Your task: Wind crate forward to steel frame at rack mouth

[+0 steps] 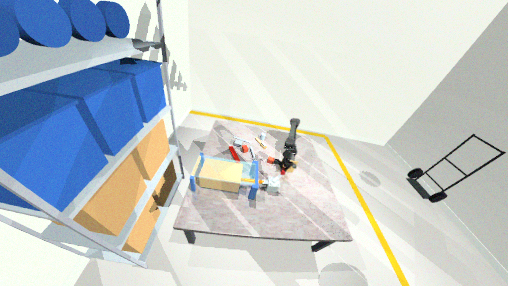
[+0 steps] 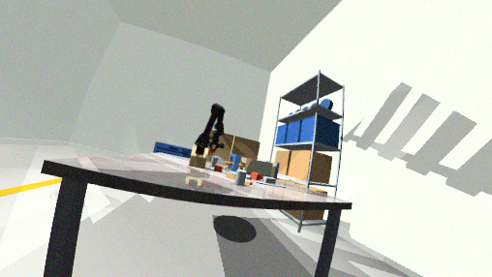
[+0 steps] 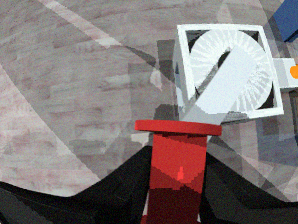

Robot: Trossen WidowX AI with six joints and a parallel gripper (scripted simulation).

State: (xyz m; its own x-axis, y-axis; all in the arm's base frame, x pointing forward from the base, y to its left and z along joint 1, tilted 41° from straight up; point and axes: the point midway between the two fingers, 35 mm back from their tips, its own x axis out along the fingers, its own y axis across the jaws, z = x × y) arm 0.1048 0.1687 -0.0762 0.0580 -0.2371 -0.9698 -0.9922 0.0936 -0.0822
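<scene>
My gripper tip is now 50 mm short of the winch, 60 mm to the right of it and 100 mm above it. Round my gripper tip: red bar: 430 mm ahead, 240 mm to the right, 130 mm below.
</scene>
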